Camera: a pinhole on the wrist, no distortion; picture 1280 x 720 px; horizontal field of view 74.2 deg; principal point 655.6 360.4 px. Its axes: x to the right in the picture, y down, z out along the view. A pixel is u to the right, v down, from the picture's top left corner.
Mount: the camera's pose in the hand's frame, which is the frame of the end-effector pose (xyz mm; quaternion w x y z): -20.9 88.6 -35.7 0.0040 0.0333 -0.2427 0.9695
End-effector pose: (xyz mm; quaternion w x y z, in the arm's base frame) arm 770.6 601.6 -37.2 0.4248 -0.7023 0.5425 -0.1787
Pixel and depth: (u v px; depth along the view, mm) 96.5 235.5 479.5
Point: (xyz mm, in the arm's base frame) 1211.9 467.0 -278.0
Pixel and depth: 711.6 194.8 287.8
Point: 936.5 719.0 -176.0
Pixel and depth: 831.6 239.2 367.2
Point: 994.7 797.9 -173.9
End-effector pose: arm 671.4 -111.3 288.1 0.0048 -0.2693 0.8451 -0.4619
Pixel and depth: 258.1 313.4 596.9
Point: 614.9 -695.2 206.7
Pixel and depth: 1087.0 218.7 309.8
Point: 881.9 -255.8 104.3
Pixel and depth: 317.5 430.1 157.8
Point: 649.6 -205.8 244.6
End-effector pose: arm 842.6 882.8 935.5 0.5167 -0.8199 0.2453 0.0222
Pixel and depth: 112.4 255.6 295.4
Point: 1064.3 1013.8 788.6
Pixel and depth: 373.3 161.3 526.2
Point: 1133.2 1234.2 700.6
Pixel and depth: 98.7 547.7 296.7
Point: 1095.4 1003.3 885.6
